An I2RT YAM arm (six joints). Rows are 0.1 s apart.
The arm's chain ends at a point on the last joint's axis. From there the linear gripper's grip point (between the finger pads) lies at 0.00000 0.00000 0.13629 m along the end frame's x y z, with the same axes.
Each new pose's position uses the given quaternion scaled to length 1; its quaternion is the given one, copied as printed.
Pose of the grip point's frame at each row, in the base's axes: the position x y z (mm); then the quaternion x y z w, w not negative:
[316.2 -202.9 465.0 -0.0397 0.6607 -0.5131 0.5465]
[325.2 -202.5 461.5 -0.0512 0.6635 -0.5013 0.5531]
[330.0 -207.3 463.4 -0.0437 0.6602 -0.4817 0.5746]
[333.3 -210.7 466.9 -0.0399 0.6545 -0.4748 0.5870]
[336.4 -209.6 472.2 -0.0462 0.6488 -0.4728 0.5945]
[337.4 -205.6 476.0 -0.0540 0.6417 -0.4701 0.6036]
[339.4 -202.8 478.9 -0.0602 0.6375 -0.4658 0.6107]
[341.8 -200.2 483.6 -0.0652 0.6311 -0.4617 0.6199]
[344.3 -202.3 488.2 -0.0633 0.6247 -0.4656 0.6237]
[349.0 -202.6 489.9 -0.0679 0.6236 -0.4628 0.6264]
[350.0 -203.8 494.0 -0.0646 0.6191 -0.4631 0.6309]
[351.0 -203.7 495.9 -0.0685 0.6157 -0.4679 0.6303]
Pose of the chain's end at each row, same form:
[212.2 -116.4 448.1 -0.0397 0.6607 -0.5131 0.5465]
[218.2 -119.6 445.9 -0.0512 0.6635 -0.5013 0.5531]
[220.9 -127.5 446.4 -0.0437 0.6602 -0.4817 0.5746]
[223.4 -132.4 447.8 -0.0399 0.6545 -0.4748 0.5870]
[225.3 -133.5 451.2 -0.0462 0.6488 -0.4728 0.5945]
[224.9 -132.3 452.7 -0.0540 0.6417 -0.4701 0.6036]
[225.6 -131.9 454.4 -0.0602 0.6375 -0.4658 0.6107]
[227.0 -131.8 457.0 -0.0652 0.6311 -0.4617 0.6199]
[230.1 -133.8 459.4 -0.0633 0.6247 -0.4656 0.6237]
[234.0 -135.5 460.9 -0.0679 0.6236 -0.4628 0.6264]
[235.4 -136.8 463.3 -0.0646 0.6191 -0.4631 0.6309]
[236.5 -136.9 464.2 -0.0685 0.6157 -0.4679 0.6303]

